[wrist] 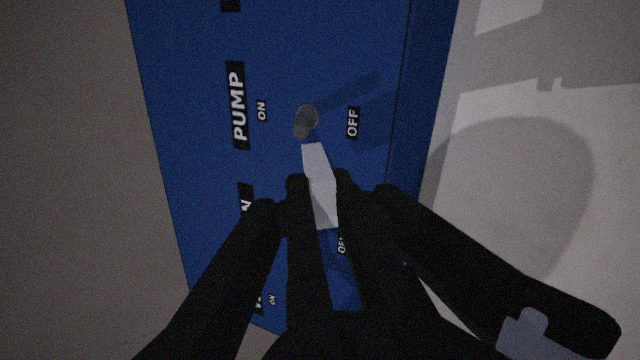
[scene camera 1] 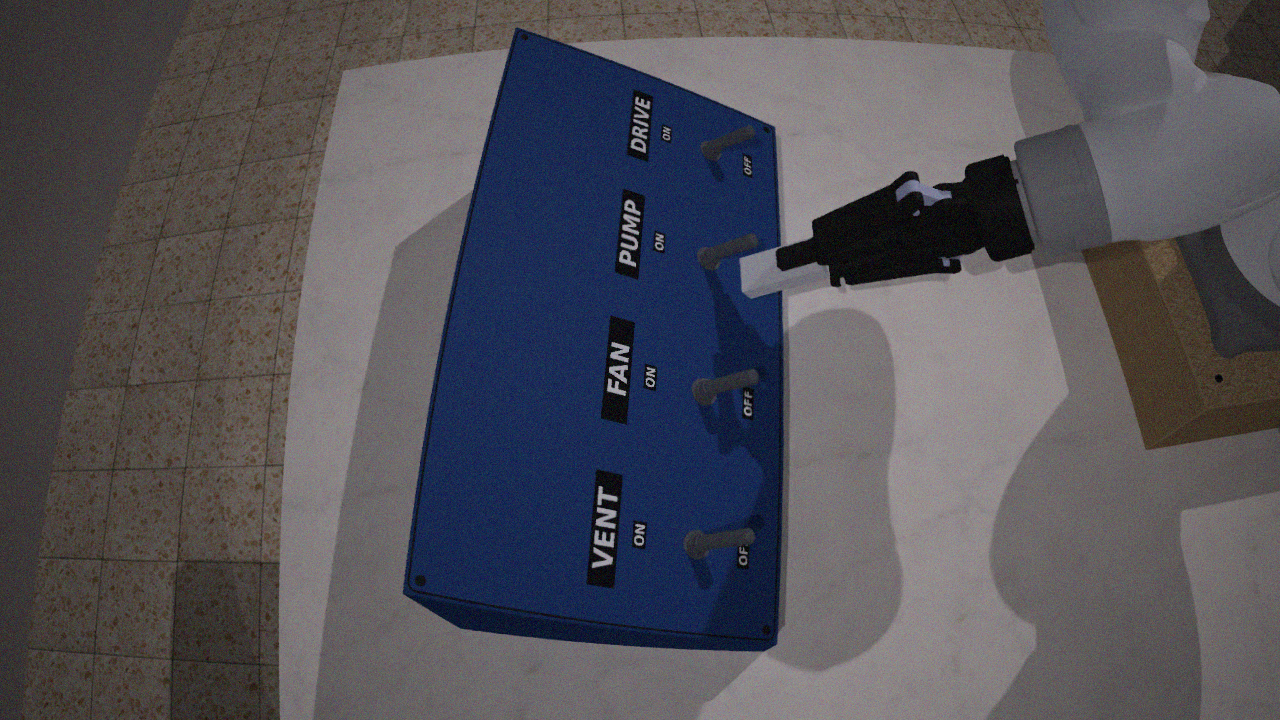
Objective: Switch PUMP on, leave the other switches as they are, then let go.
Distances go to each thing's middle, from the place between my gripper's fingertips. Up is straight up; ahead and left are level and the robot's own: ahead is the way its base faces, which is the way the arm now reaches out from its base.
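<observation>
I see the vent lever [scene camera 1: 740, 537] 21 cm to the left of my hand and 3 cm ahead of it. The fan lever [scene camera 1: 749, 377] is 9 cm to the left of my hand, 2 cm ahead of it. As for the blue switch panel [scene camera 1: 572, 457], it sits 10 cm ahead of my hand, and it is 2 cm to the left of the hand and 3 cm below it.
</observation>
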